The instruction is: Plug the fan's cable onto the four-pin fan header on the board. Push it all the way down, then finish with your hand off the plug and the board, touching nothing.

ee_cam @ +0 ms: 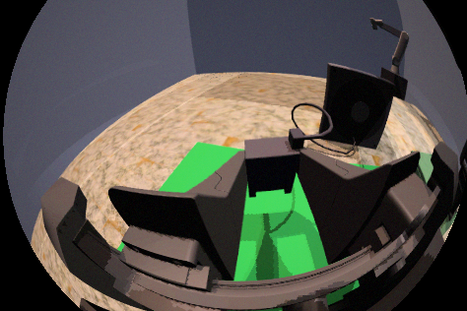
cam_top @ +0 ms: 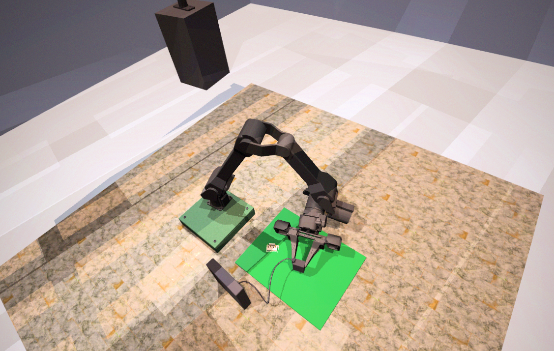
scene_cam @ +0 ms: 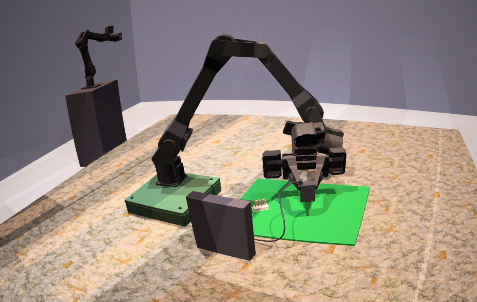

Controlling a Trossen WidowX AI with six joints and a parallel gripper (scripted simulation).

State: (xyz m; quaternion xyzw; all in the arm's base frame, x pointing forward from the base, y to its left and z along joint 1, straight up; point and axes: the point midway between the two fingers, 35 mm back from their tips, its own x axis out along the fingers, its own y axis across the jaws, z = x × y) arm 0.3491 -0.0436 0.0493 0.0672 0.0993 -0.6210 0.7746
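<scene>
Now: the green board 9 cm below my gripper tip, 4 cm to the left of it and 2 cm behind it. From my gripper tip the other things lie so: dark fan (14 cm behind, 13 cm to the right, 2 cm below); then dark fan plug (1 cm below); then four-pin fan header (11 cm behind, 8 cm below, 3 cm to the left).
</scene>
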